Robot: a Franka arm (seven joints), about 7 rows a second.
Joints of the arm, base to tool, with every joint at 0 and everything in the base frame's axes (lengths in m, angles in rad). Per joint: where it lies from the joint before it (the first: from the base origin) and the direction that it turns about. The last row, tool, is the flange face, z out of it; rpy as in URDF.
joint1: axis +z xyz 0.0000 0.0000 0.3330
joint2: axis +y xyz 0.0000 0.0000 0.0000
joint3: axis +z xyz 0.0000 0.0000 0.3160
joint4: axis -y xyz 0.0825 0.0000 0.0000
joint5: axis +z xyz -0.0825 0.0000 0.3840
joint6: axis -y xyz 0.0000 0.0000 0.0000
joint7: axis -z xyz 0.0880 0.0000 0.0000
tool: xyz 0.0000 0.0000 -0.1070 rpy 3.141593 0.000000 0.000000
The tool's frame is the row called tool.
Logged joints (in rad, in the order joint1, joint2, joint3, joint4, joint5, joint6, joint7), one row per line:
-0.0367, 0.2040, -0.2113, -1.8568, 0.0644, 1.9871, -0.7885
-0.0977, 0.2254, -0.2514, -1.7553, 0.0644, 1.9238, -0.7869
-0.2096, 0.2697, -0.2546, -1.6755, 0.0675, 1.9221, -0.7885
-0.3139, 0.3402, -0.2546, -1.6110, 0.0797, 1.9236, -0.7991
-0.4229, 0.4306, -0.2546, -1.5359, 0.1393, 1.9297, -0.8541
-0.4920, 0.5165, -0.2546, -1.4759, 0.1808, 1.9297, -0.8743
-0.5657, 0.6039, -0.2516, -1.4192, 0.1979, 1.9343, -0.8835
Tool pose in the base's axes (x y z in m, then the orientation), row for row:
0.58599, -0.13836, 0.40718, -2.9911, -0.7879, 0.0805
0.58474, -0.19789, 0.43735, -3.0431, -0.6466, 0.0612
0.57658, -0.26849, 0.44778, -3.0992, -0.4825, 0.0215
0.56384, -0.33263, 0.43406, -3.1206, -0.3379, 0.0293
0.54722, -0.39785, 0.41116, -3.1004, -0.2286, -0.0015
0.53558, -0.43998, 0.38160, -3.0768, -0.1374, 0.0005
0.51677, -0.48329, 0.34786, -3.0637, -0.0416, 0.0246
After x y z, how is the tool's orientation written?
As a rotation vector, in radians.
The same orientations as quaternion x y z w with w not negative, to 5 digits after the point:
-0.96641, -0.25457, 0.02601, 0.02370
-0.97786, -0.20778, 0.01967, 0.01498
-0.98807, -0.15383, 0.00685, 0.00249
-0.99414, -0.10765, 0.00933, 0.00131
-0.99716, -0.07352, -0.00048, 0.01639
-0.99853, -0.04459, 0.00016, 0.03086
-0.99912, -0.01357, 0.00802, 0.03875

